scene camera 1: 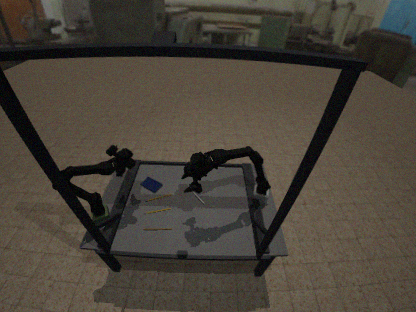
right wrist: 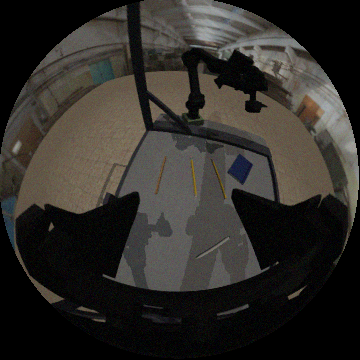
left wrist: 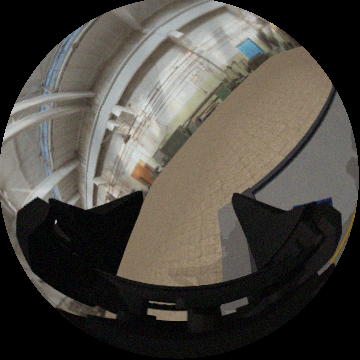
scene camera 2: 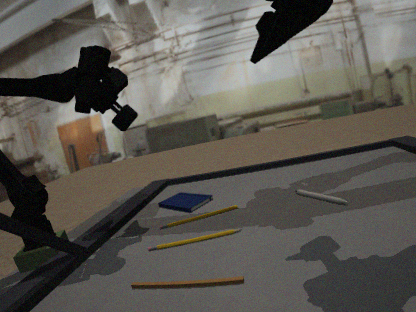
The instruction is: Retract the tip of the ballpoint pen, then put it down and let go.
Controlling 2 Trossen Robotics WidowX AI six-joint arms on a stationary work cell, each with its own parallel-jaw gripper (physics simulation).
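Frame: origin at the left arm's base, x ahead, y left, z up, level; metres.
Seen in the pictures: left gripper, fingertip midpoint: [right wrist: 266, 96] [left wrist: 188, 196] [scene camera 2: 114, 105]; right gripper, fingertip midpoint: [scene camera 1: 182, 185] [right wrist: 186, 195] [scene camera 2: 258, 57]; left arm's base at its link origin: [scene camera 1: 99, 212] [right wrist: 192, 115]; right arm's base at its link origin: [scene camera 1: 261, 190].
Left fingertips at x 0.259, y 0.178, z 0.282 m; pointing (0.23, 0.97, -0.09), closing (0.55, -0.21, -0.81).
Observation:
Pixels of each thing's top centre, then the offset from my left fingertips to it. Level surfaces: height alone.
- white ballpoint pen at its top centre: [scene camera 2: 319, 193] [right wrist: 213, 248] [scene camera 1: 198, 196] dx +0.373, dy -0.349, dz -0.309 m
- grey table at its surface level: dz -0.322 m
- dark blue book at its top centre: [scene camera 2: 184, 199] [right wrist: 241, 167] [scene camera 1: 151, 183] dx +0.122, dy -0.081, dz -0.310 m
- orange-brown stick at its top centre: [scene camera 2: 183, 282] [right wrist: 160, 172] dx +0.037, dy -0.440, dz -0.315 m
The white ballpoint pen [scene camera 1: 199, 198] [scene camera 2: 321, 197] [right wrist: 213, 247] lies flat on the grey table [scene camera 1: 150, 245] [scene camera 2: 270, 260]. Its tip is too small to read as extended or retracted. My right gripper [scene camera 1: 186, 183] [right wrist: 186, 195] is open and empty, above the table; in the right wrist view the pen shows below the gap between its fingertips, nearer the right finger in the picture. My left gripper [left wrist: 188, 196] is open and empty, raised beyond the table's left edge, far from the pen.
A dark blue book [scene camera 1: 151, 184] [scene camera 2: 186, 202] [right wrist: 241, 169] lies on the table left of the pen in scene camera 1. Two yellow pencils [scene camera 2: 199, 217] [scene camera 2: 195, 240] and an orange-brown stick [scene camera 2: 188, 283] lie nearby. Dark frame posts [scene camera 1: 315, 152] [right wrist: 137, 65] rise beside the table.

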